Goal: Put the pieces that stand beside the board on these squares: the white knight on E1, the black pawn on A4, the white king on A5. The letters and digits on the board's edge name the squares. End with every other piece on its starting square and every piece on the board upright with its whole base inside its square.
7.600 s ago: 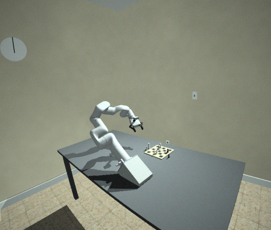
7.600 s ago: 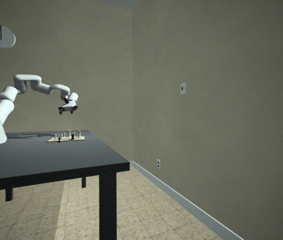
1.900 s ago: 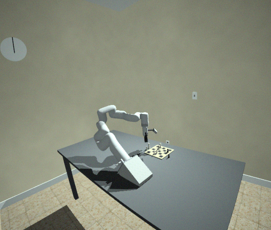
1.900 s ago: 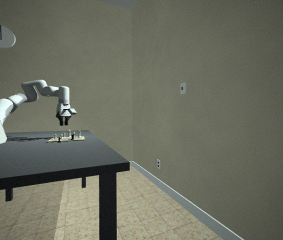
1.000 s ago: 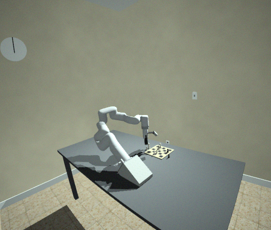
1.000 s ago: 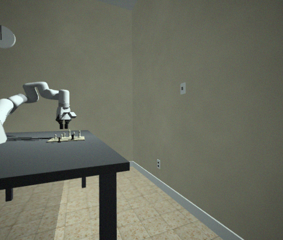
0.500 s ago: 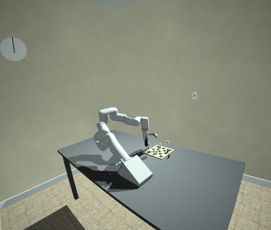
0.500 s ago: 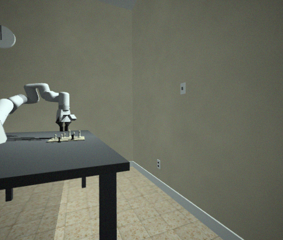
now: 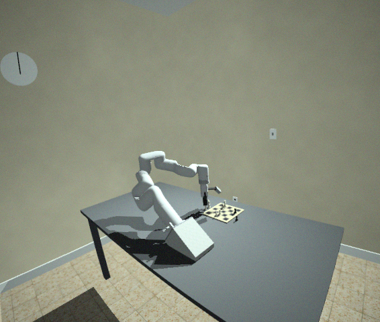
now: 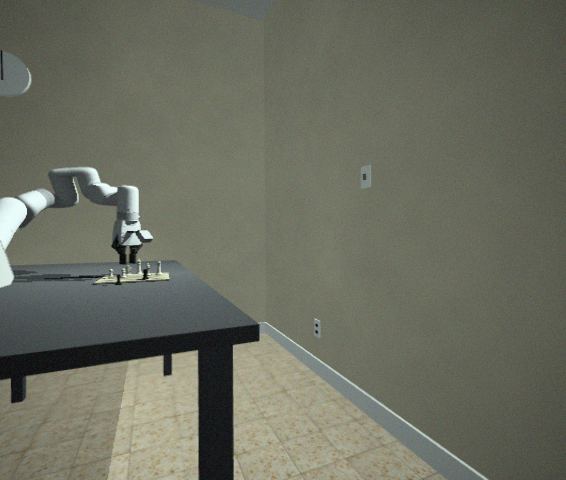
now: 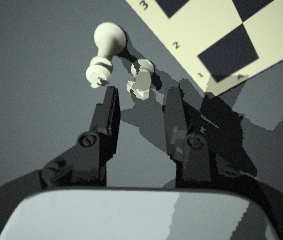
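Right now my hand is 5 cm above the white knight. From my hand the other things lie so: black pawn 3 cm behind, 28 cm to the right, 5 cm below; white king 4 cm ahead, 3 cm below; chessboard 2 cm ahead, 14 cm to the right, 6 cm below.
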